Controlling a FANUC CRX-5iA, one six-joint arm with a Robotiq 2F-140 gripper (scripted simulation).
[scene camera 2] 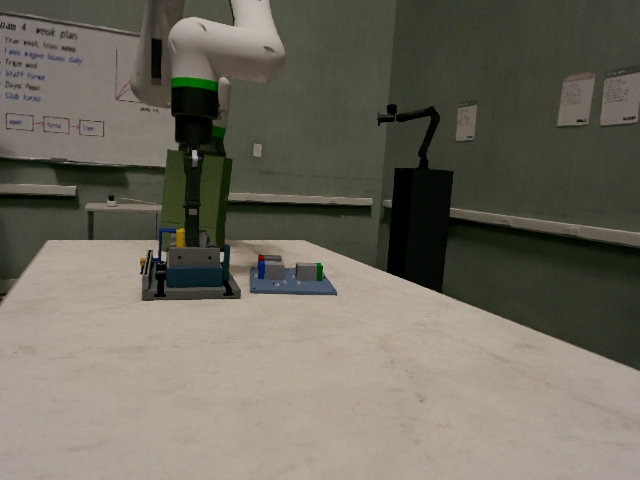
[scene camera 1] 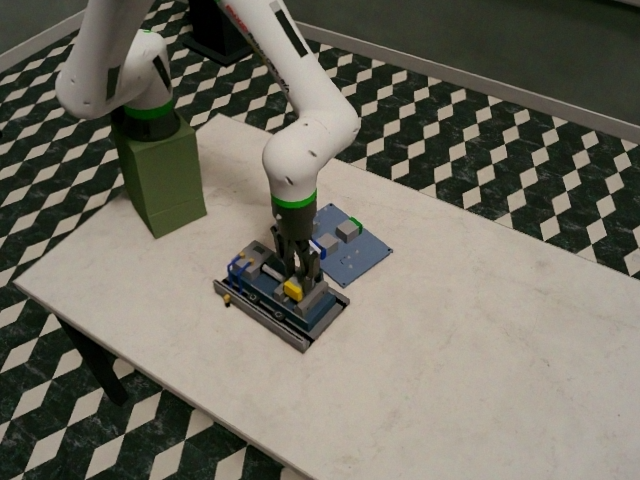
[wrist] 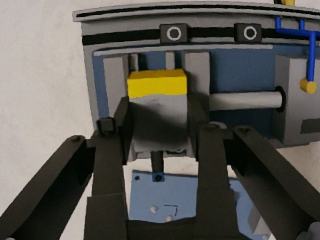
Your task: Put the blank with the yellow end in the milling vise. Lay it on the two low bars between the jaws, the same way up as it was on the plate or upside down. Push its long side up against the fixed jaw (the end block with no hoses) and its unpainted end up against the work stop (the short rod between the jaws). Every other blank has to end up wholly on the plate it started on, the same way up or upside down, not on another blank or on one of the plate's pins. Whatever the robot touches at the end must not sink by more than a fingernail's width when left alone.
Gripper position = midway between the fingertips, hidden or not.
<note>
In view: my gripper (scene camera 2: 191,238) and a fixed jaw (scene camera 2: 191,256).
My gripper is seen too in scene camera 1 (scene camera 1: 299,284) and in the wrist view (wrist: 159,110). The fixed jaw also shows in the wrist view (wrist: 116,66).
</note>
